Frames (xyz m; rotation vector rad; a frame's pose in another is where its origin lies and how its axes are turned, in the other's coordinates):
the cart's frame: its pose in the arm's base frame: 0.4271 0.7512 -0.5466 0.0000 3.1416 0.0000
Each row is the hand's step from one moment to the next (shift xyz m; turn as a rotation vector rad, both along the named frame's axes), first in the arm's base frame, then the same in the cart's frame.
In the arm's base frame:
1: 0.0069 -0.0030 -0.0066 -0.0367 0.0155 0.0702
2: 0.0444 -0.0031 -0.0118 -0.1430 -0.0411 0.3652
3: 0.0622 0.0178 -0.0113 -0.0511 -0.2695 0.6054
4: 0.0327 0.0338 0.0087 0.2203 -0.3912 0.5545
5: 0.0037 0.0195 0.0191 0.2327 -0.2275 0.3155
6: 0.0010 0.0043 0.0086 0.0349 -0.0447 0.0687
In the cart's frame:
1: -0.0069 -0.0030 0.0066 0.0367 0.0155 -0.0702
2: -0.0444 -0.0031 0.0118 0.1430 -0.0411 -0.3652
3: -0.0622 0.0178 0.0113 0.0511 -0.2695 -0.6054
4: -0.0327 0.0338 -0.0087 -0.2203 -0.3912 -0.5545
5: -0.0037 0.0195 -0.0191 -0.2327 -0.2275 -0.3155
6: -0.0010 0.0043 -0.0086 -0.0349 -0.0447 -0.0687

